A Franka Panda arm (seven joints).
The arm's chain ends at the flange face. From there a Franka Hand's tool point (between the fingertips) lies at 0.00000 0.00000 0.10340 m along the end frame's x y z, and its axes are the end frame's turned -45 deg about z.
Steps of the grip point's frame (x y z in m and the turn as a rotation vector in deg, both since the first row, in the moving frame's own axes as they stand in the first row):
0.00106 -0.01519 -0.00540 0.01 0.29 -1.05
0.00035 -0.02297 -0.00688 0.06 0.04 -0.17
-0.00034 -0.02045 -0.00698 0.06 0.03 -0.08
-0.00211 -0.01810 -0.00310 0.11 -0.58 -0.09
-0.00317 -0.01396 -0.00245 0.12 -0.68 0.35
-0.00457 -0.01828 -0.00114 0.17 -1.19 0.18
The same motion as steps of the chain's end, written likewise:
-0.01035 -0.01110 -0.00540 0.21 0.20 -1.05
-0.01597 -0.01636 -0.00688 0.07 -0.01 -0.17
-0.01466 -0.01411 -0.00698 0.06 -0.02 -0.08
-0.01341 -0.01191 -0.00309 -0.33 -0.49 -0.09
-0.01109 -0.00834 -0.00244 -0.40 -0.57 0.35
-0.01442 -0.01099 -0.00112 -0.72 -0.96 0.18

